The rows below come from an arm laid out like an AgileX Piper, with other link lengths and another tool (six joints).
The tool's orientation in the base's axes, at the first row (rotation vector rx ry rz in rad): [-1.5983 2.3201 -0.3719]
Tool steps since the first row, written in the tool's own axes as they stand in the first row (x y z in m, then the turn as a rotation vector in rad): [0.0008 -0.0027 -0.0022 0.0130 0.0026 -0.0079]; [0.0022 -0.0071 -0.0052 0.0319 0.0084 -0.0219]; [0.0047 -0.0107 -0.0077 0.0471 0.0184 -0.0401]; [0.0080 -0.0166 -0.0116 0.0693 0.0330 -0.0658]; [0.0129 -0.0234 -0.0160 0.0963 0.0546 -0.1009]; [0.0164 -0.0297 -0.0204 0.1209 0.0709 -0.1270]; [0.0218 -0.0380 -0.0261 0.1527 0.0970 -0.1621]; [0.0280 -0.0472 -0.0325 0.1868 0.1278 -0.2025]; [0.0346 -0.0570 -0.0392 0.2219 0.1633 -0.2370]
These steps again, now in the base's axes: [0.0012 -0.0016 0.0030 -0.0097 -0.0109 0.0050]; [0.0034 -0.0043 0.0072 -0.0264 -0.0260 0.0139]; [0.0046 -0.0078 0.0107 -0.0471 -0.0360 0.0255]; [0.0071 -0.0128 0.0161 -0.0770 -0.0506 0.0415]; [0.0096 -0.0195 0.0223 -0.1182 -0.0669 0.0632]; [0.0121 -0.0248 0.0284 -0.1505 -0.0831 0.0787]; [0.0153 -0.0325 0.0362 -0.1972 -0.1023 0.0982]; [0.0186 -0.0413 0.0449 -0.2507 -0.1218 0.1206]; [0.0222 -0.0506 0.0542 -0.3063 -0.1408 0.1357]
